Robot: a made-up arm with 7 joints.
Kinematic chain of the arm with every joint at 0, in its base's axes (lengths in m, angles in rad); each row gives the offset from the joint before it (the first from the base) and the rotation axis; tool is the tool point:
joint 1: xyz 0 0 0.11 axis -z
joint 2: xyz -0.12 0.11 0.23 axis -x
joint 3: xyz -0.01 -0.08 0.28 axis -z
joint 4: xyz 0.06 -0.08 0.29 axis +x
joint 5: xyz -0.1 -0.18 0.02 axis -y
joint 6: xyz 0 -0.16 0.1 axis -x
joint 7: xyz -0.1 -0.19 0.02 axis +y
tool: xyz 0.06 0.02 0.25
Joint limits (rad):
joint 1: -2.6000..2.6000
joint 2: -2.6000..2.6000
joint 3: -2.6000..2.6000
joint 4: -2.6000..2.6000
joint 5: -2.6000..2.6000
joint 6: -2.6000..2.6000
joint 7: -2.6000..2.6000
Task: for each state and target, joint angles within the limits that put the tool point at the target. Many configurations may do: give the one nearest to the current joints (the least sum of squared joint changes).
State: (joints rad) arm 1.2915 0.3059 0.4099 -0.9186 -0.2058 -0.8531 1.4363
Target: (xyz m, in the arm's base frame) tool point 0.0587 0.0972 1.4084
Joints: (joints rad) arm 1.3459 0.3802 0.1977 -1.0330 -0.1541 -0.7694 1.3118
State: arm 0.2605 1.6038 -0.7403 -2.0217 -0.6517 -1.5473 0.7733
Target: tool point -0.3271 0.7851 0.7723
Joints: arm -0.3046 1.0963 -0.7305 -2.1968 -0.5728 -1.9643 1.4356
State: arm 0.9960 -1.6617 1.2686 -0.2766 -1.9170 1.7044 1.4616
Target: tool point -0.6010 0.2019 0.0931
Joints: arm 0.9071 -1.4602 1.3907 -0.2702 -1.9812 1.7580 1.3845
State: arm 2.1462 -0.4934 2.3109 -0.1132 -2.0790 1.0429 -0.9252
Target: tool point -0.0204 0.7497 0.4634
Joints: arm 2.2096 -0.8814 2.0934 0.0233 -2.2972 1.0331 -0.8127
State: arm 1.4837 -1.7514 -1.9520 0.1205 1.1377 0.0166 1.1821
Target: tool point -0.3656 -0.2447 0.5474
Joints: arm 1.7310 -1.7784 -2.2503 0.6854 0.9889 -0.2181 1.5533
